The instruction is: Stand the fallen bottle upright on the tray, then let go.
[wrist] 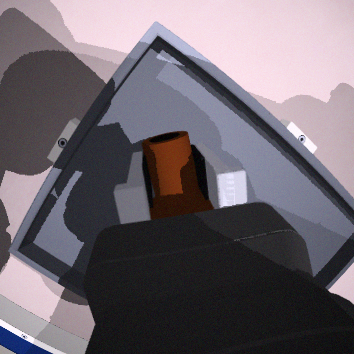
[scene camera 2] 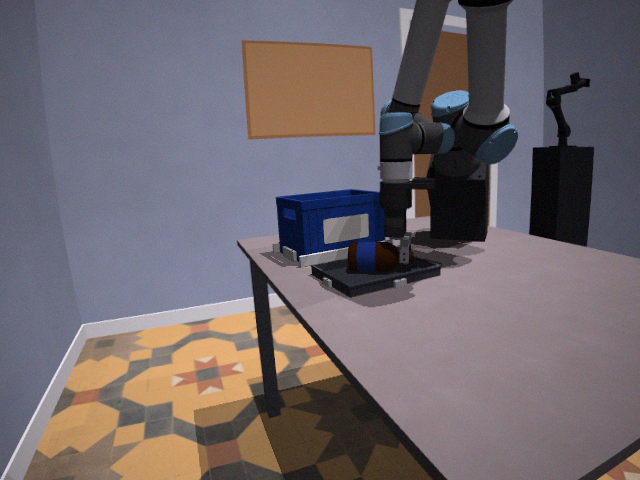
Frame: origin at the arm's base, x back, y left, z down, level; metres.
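Where they show: gripper, fingertip midpoint: (wrist: 170, 164) (scene camera 2: 405, 260); arm's base at its link origin: (scene camera 2: 457, 160).
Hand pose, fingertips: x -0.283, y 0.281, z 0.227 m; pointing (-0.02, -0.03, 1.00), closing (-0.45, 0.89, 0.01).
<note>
Each offset is from my fingertips to the top centre of the thing. "spot": to the spot under its first point. Level surfaces: height alone.
The brown bottle @[dx -0.054, dy -0.021, dz -0.046 m] (scene camera 2: 383, 257) (wrist: 171, 170) with a blue band lies on its side on the dark tray @[dx -0.074, dy -0.010, dz +0.007 m] (scene camera 2: 356, 289) (wrist: 134, 62). In the scene view its base is at the left and its neck at the right. In the wrist view its open mouth faces the top of the picture, and its body is hidden under the gripper's dark housing. My gripper (scene camera 2: 405, 253) (wrist: 170, 164) points down and is shut on the bottle's neck, one finger on each side of it.
A blue crate @[dx -0.134, dy -0.284, dz -0.143 m] (scene camera 2: 299, 227) stands behind the tray, near the table's left edge, with pale brackets at its foot. Small pale brackets @[spot: dx -0.043, dy +0.090, dz +0.022 m] (scene camera 2: 400, 282) (wrist: 301, 140) sit against the tray's outer sides. The robot's black base (scene camera 2: 458, 209) stands at the back of the table @[dz +0.032 m] (scene camera 2: 496, 330).
</note>
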